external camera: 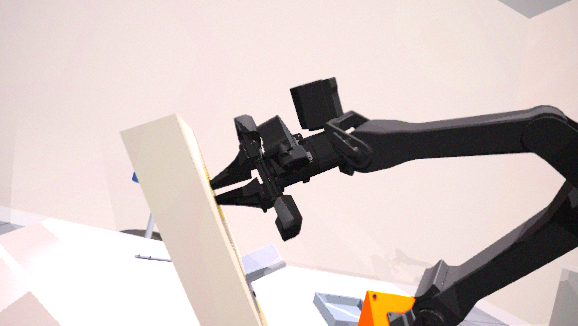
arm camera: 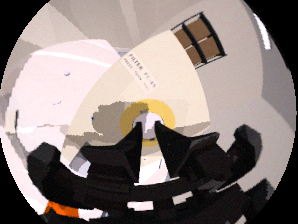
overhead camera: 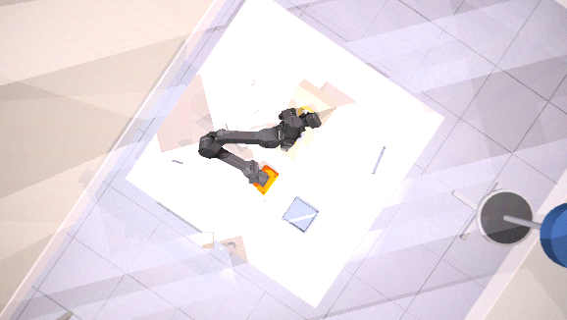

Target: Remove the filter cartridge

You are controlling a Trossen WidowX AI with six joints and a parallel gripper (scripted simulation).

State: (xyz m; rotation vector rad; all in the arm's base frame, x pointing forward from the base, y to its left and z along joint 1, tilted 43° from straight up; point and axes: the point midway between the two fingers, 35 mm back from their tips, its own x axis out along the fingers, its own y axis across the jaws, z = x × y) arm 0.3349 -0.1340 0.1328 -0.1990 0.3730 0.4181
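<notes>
The round filter cartridge lies 10 mm below my gripper tip and 10 mm ahead of it. Also, from my gripper tip: grey tray: 430 mm behind, 270 mm to the right, 270 mm below.
</notes>
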